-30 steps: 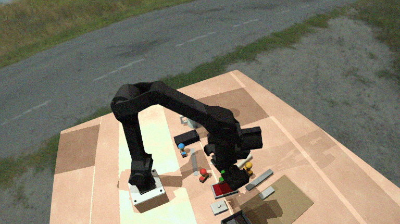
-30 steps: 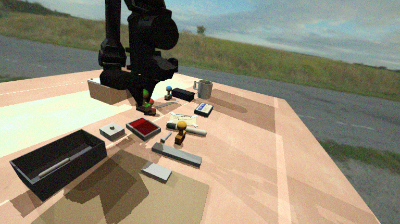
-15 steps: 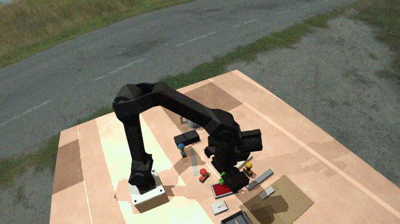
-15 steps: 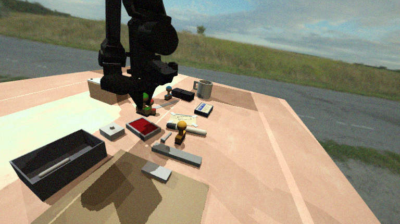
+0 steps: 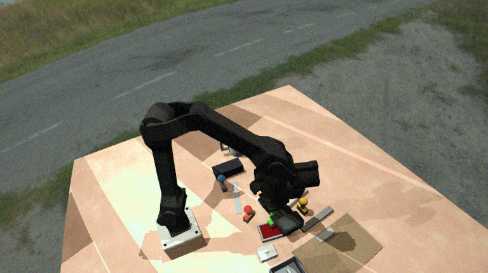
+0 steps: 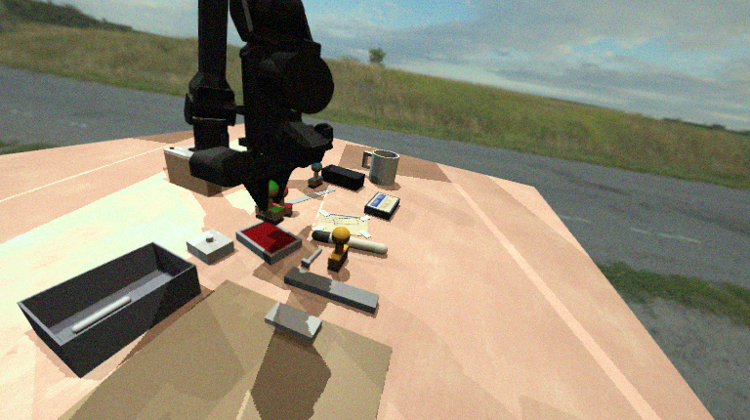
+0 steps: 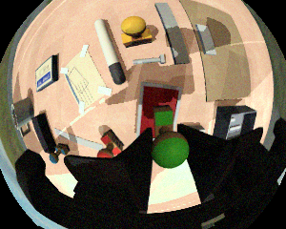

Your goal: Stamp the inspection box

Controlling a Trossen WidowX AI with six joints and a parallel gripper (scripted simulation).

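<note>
Now: the red ink pad 7 cm below my gripper tip. Also, from my gripper tip: red-knobbed stamp 4 cm behind, 9 cm to the left, 5 cm below; yellow-knobbed stamp 12 cm ahead, 1 cm to the left, 5 cm below; green-knobbed stamp right at my gripper tip.
</note>
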